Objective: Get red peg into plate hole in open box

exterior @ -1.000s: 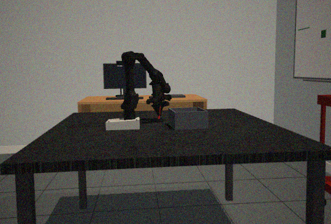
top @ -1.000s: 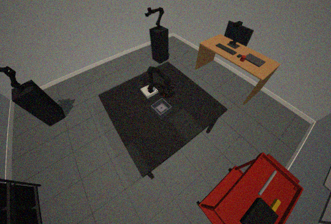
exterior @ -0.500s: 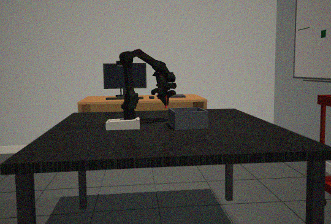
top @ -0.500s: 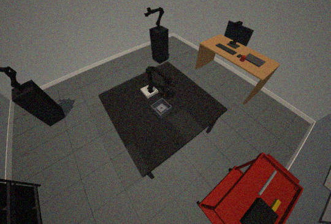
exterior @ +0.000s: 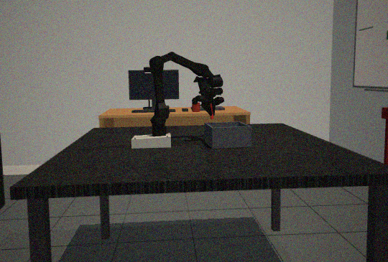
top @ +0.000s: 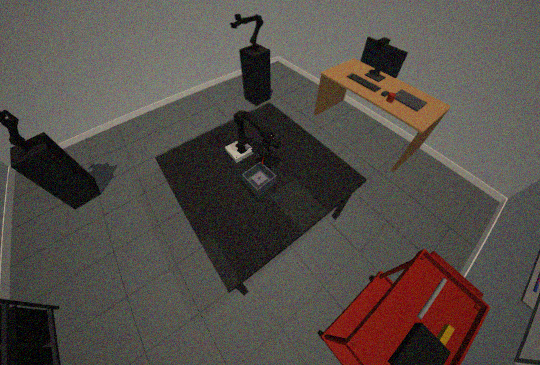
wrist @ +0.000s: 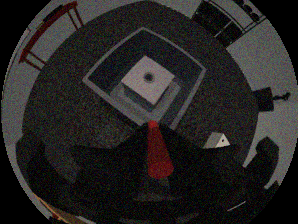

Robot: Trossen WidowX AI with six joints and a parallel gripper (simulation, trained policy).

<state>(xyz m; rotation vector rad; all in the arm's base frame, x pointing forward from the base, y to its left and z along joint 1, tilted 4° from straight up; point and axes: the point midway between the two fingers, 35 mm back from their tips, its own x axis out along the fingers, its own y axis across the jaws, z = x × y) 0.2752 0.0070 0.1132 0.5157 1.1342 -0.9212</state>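
Right now my gripper tip is 1 cm to the right of the red peg and 2 cm below it. The rest, counted from my gripper tip: plate: 5 cm ahead, 8 cm to the right, 9 cm below; then grey box: 5 cm ahead, 8 cm to the right, 11 cm below.
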